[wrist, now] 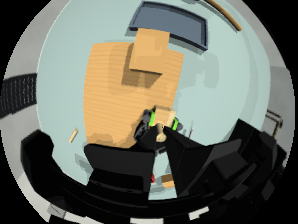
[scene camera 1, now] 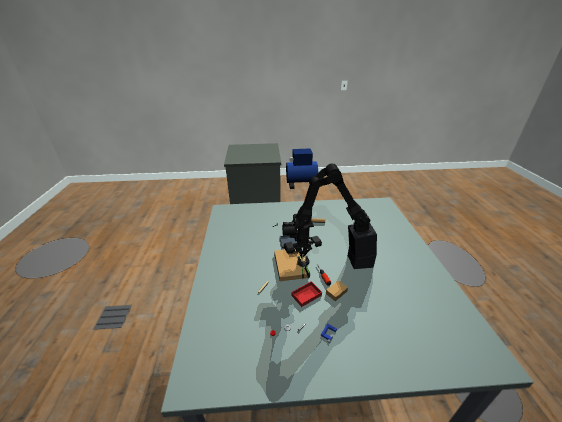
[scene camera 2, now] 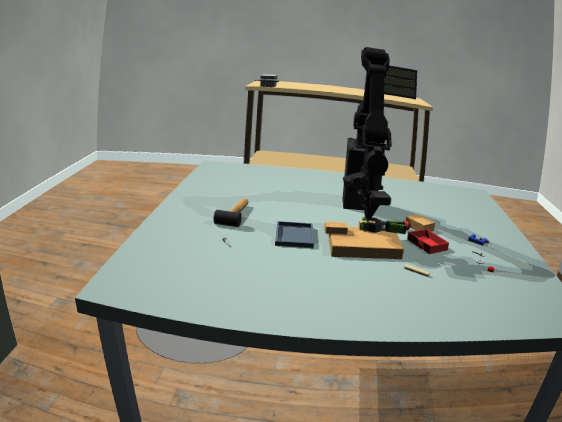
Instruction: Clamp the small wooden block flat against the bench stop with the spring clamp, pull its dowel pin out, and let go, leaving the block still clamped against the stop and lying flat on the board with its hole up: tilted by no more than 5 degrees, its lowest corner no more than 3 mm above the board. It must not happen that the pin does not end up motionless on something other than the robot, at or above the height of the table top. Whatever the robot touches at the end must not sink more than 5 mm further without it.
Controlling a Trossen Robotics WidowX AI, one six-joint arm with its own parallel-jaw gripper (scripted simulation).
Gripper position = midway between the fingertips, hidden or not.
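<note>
My gripper is visible at (scene camera 2: 367,219) and at (wrist: 159,129). A wooden board appears at (scene camera 2: 357,243) and at (wrist: 114,99); a dark tray, at (scene camera 2: 291,234).
</note>
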